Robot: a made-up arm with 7 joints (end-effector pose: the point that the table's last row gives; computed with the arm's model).
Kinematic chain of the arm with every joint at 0, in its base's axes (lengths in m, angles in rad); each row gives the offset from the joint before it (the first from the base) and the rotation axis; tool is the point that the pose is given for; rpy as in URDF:
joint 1: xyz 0 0 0.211 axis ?
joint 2: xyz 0 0 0 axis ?
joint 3: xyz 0 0 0.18 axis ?
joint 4: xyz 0.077 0 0 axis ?
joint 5: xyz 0.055 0 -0.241 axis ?
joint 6: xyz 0 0 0 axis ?
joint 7: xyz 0.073 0 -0.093 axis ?
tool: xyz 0 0 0 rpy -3.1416 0 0
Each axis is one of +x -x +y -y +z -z.
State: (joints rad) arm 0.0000 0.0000 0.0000 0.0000 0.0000 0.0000 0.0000
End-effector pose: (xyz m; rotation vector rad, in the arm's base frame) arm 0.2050 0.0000 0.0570 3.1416 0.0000 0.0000
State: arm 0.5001 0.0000 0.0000 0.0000 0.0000 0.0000 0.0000
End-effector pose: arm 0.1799 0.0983 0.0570 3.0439 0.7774 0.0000
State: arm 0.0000 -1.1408 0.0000 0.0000 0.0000 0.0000 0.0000
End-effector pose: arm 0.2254 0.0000 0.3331 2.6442 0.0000 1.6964
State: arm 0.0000 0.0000 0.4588 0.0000 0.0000 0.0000 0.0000
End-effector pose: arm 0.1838 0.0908 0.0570 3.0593 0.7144 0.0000
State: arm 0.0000 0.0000 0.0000 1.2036 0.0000 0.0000 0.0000
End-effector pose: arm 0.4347 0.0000 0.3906 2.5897 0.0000 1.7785
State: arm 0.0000 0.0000 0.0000 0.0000 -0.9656 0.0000 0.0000
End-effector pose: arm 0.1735 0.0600 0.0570 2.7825 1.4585 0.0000
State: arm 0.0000 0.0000 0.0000 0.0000 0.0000 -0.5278 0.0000
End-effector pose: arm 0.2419 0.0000 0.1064 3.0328 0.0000 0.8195
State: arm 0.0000 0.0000 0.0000 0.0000 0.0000 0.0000 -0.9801
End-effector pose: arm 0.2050 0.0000 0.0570 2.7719 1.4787 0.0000
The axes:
joint 1: +z
joint 2: +y
joint 3: +z
joint 4: -y
joint 5: -z
joint 6: +y
joint 7: -z

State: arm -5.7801 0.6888 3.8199 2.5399 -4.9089 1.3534 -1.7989
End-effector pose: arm 0.2724 -0.0816 0.6645 1.5013 0.9577 0.4193
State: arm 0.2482 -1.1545 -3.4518 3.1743 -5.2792 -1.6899 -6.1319
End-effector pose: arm -0.2917 -0.0134 0.3902 -0.7248 0.5111 0.4977
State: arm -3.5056 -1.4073 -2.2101 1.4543 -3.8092 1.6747 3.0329
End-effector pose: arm 0.4098 0.2222 0.0730 -1.0747 0.3242 -2.1418
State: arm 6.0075 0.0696 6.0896 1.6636 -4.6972 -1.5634 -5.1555
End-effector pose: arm 0.1879 -0.1965 0.4443 1.3988 1.3406 -1.8200
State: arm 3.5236 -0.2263 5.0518 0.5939 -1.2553 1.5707 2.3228
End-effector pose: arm -0.1283 0.2590 0.1489 -2.3676 -0.8539 -1.6568
